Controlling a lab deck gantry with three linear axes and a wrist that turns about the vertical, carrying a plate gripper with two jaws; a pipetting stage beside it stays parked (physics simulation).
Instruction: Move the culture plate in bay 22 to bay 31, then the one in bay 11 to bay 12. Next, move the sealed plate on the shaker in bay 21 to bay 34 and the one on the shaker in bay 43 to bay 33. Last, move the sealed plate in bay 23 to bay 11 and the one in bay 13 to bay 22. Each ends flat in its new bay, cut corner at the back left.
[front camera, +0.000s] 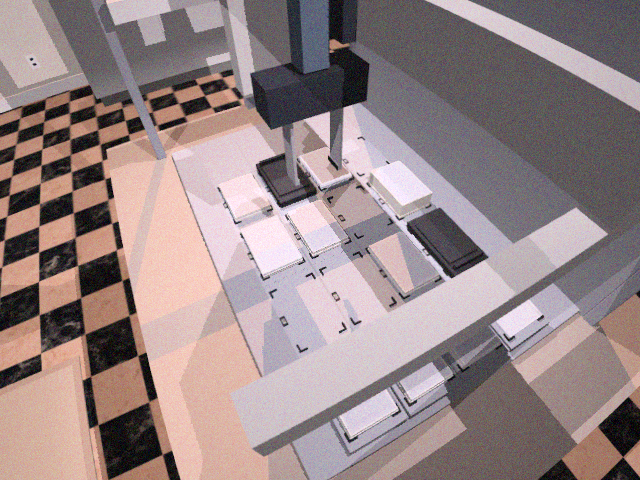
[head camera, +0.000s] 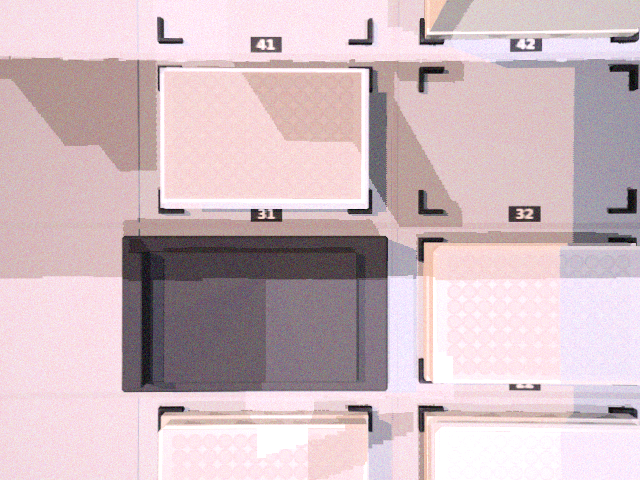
In view: my gripper (front camera: 314, 171), a bay 34 (front camera: 485, 361), a bay 31 (head camera: 380, 100) and a bay 41 (front camera: 363, 157).
